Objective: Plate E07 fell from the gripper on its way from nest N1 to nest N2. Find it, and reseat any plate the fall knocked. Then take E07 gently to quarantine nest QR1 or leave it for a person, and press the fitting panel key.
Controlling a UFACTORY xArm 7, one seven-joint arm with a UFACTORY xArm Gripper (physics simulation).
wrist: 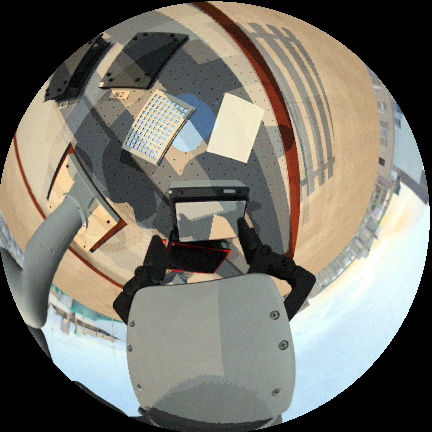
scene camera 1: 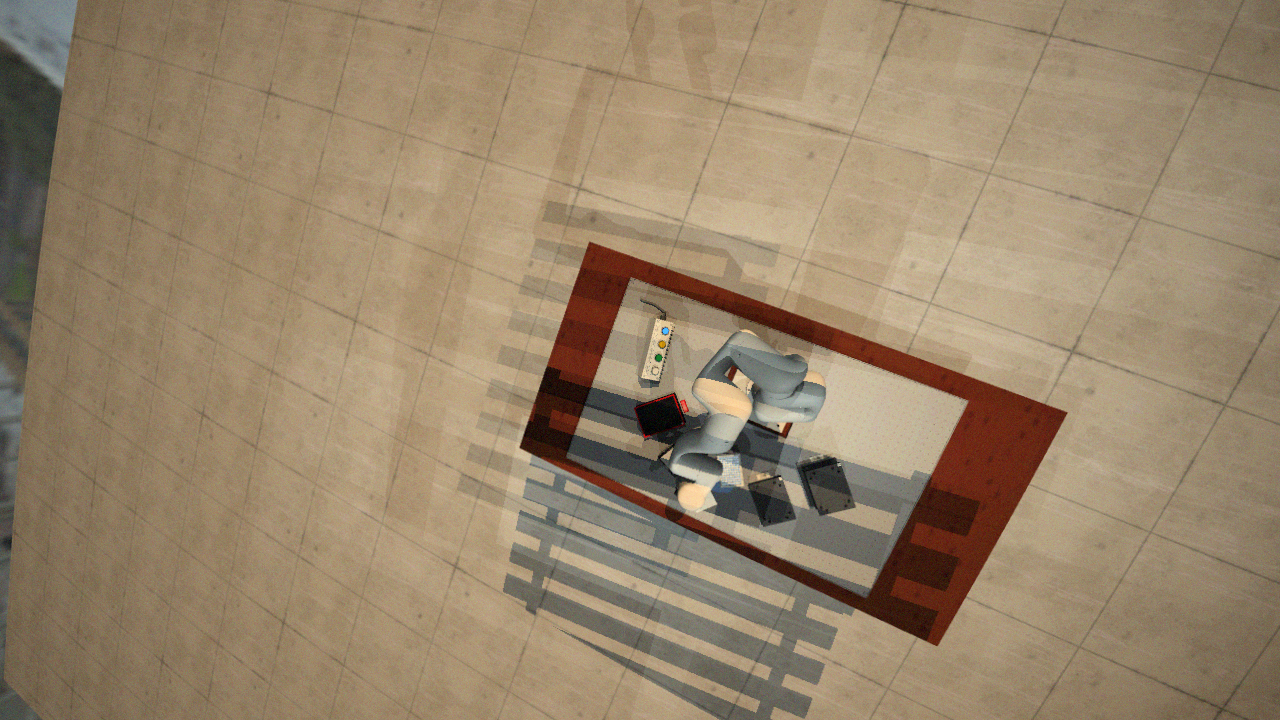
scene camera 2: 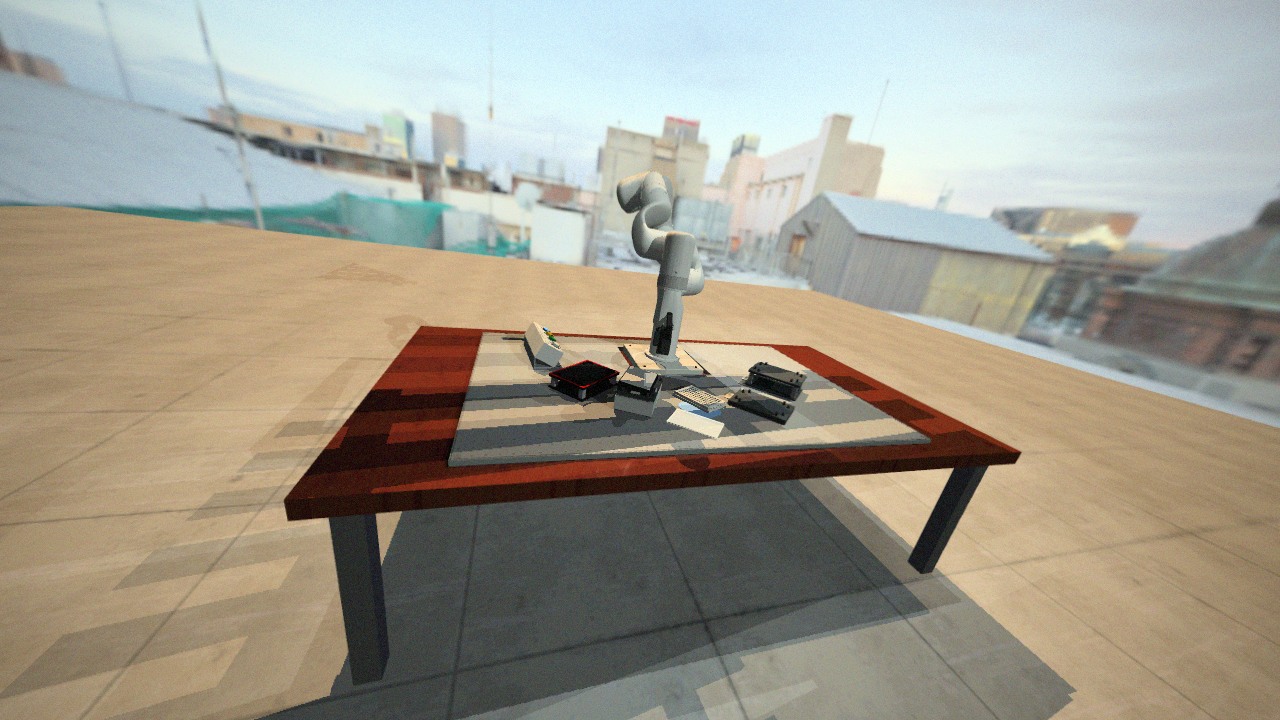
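Seen in the pictures: gripper, fingertip midpoint: (wrist: 198,236) (scene camera 2: 660,350); arm's base, link origin: (wrist: 72,213) (scene camera 2: 661,355).
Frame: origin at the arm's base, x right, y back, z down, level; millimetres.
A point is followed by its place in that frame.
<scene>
My gripper (wrist: 198,236) {x 80, y -345, z -134 mm} (scene camera 2: 663,344) {x 80, y -345, z -134 mm} is open and empty, above the table; in the wrist view its fingers frame the dark-framed box and red-rimmed nest. Scene camera 1's gripper view is blocked by the arm. A pale plate with a grid of wells (wrist: 159,127) {x -53, y -327, z 0 mm} (scene camera 2: 699,398) {x -57, y -335, z 0 mm} (scene camera 1: 732,469) {x -65, y -310, z 1 mm} lies off the nests, partly over a blue round patch (wrist: 204,111) {x -59, y -411, z 13 mm}. I cannot read its label. A blank cream rectangle (wrist: 236,127) {x -16, y -461, z 6 mm} (scene camera 2: 695,422) {x -15, y -464, z 6 mm} lies beside the patch. Dark nests N2 (wrist: 145,60) {x -216, y -336, z 0 mm} (scene camera 2: 762,405) {x -240, y -345, z 0 mm} (scene camera 1: 771,501) {x -242, y -329, z 0 mm} and N1 (wrist: 84,70) (scene camera 2: 776,379) {x -330, y -221, z -36 mm} (scene camera 1: 827,486) {x -346, y -163, z -39 mm} show no plate on top.
The red-rimmed black nest (scene camera 1: 660,414) {x 265, y -279, z -26 mm} (scene camera 2: 584,376) {x 269, y -314, z -26 mm} (wrist: 197,257) {x 255, y -298, z -26 mm} stands beside a dark-framed box with a pale face (wrist: 210,219) (scene camera 2: 635,397). The key panel (scene camera 1: 657,351) {x 395, y -81, z -52 mm} (scene camera 2: 541,344) {x 403, y -182, z -59 mm} has coloured buttons. The arm's base plate (wrist: 102,220) {x 67, y -100, z 4 mm} lies behind the box.
</scene>
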